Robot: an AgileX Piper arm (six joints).
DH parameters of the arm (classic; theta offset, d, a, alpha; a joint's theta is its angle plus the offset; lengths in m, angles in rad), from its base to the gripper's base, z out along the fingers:
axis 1: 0 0.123 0 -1.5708
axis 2: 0.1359 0 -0.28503 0
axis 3: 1.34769 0 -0.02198 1.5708
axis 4: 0 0.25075 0 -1.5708
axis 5: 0 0 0 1.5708
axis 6: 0 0.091 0 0
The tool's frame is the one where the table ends.
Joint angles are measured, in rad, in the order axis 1, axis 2, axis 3, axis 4, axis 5, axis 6. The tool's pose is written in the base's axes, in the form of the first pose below.
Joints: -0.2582, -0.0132, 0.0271, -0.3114, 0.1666, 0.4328
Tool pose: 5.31 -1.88 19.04 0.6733 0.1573 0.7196 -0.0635
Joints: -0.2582, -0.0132, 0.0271, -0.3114, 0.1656, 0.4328
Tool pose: 5.31 -1.88 19.05 0.6737 0.1571 0.7193 -0.0634
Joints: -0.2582, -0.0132, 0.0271, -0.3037, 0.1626, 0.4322
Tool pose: 5.32 -1.86 19.07 0.6749 0.1587 0.7181 -0.0604
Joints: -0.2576, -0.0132, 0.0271, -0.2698, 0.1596, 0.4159
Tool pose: 5.34 -1.80 19.09 0.6761 0.1626 0.7168 -0.0522
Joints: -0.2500, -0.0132, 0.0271, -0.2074, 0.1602, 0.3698
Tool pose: 5.37 -1.68 19.06 0.6758 0.1625 0.7178 -0.0408
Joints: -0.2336, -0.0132, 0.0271, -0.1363, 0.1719, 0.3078
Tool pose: 5.41 -1.51 18.94 0.6714 0.1573 0.7237 -0.0288
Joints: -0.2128, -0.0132, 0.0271, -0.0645, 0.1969, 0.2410
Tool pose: 5.44 -1.29 18.70 0.6620 0.1495 0.7342 -0.0163
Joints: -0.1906, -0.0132, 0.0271, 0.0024, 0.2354, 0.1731
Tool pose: 5.44 -1.04 18.35 0.6475 0.1385 0.7493 -0.0047
